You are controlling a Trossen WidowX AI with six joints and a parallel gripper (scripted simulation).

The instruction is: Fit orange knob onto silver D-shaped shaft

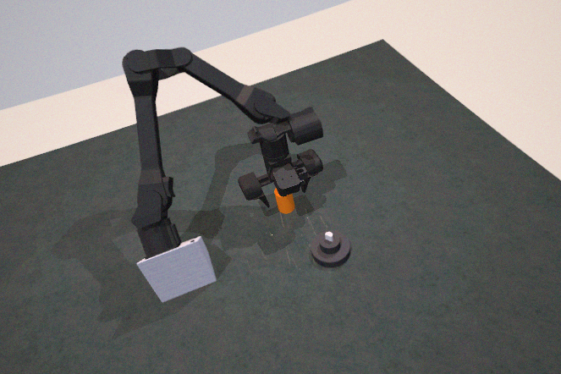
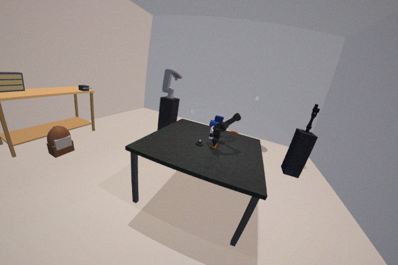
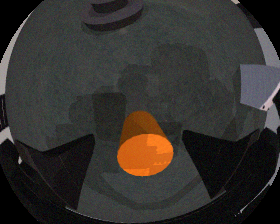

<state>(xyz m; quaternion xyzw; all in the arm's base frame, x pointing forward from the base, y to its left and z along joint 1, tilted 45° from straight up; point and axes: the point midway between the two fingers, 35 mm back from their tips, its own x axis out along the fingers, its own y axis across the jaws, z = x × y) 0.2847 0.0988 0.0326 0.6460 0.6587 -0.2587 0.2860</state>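
Now: gripper tip 1 cm below the orange knob. Also, from my gripper tip: dark round pedestal 16 cm to the right, 4 cm ahead.
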